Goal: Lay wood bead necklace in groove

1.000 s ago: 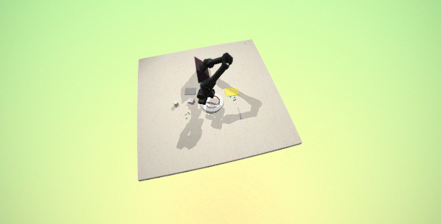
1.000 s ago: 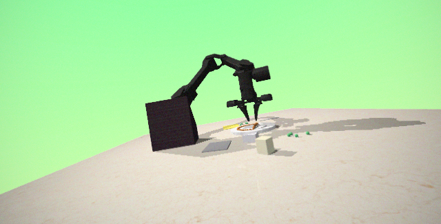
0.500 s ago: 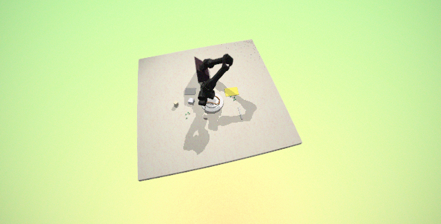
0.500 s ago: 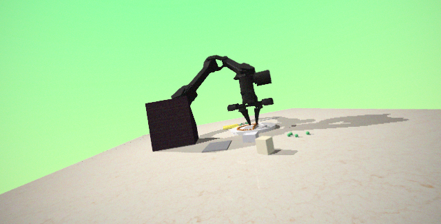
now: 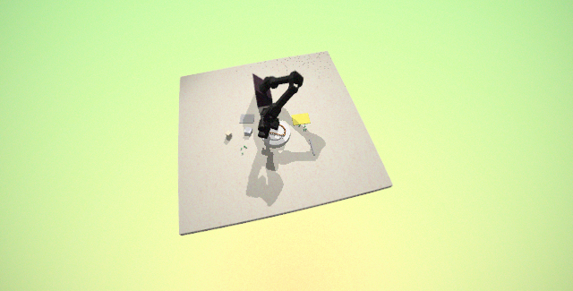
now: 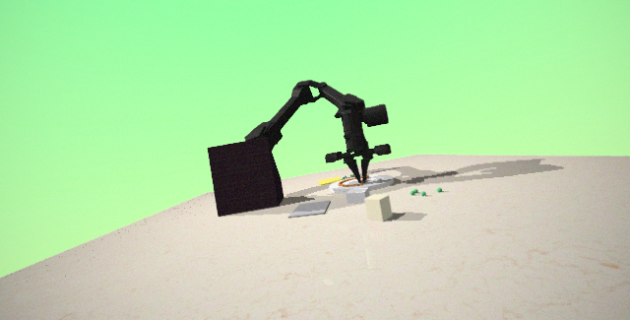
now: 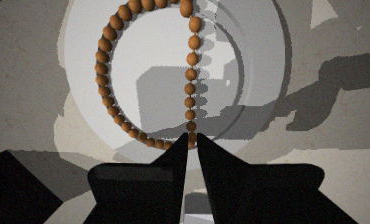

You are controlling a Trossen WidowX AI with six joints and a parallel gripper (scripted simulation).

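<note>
The round white bead board is 50 mm to the left of my gripper tip and 10 mm below it. Also, from my gripper tip: cream cube 260 mm to the right, 30 mm behind; yellow card 250 mm to the left, 80 mm behind, 10 mm below; grey flat plate 150 mm behind, 130 mm to the right, 10 mm below.
</note>
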